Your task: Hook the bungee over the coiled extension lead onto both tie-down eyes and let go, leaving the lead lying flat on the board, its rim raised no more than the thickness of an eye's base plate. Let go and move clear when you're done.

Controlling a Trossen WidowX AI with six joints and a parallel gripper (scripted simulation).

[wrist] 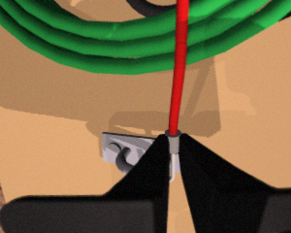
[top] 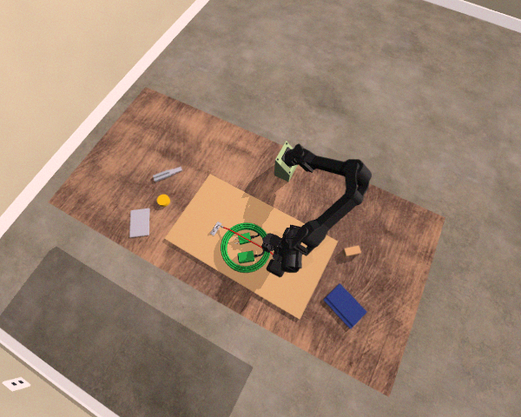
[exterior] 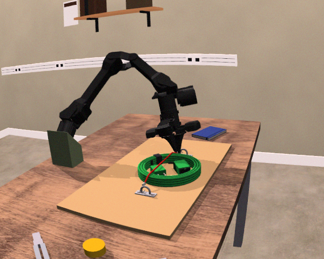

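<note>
The extension lead is 20 mm ahead of my hand, 140 mm to the right of it and 30 mm below it. The rest, counted from my hand: wooden block: 150 mm behind, 250 mm to the left, 40 mm below; then yellow disc: 10 mm behind, 560 mm to the right, 50 mm below; then grey plate: 120 mm ahead, 600 mm to the right, 50 mm below.
</note>
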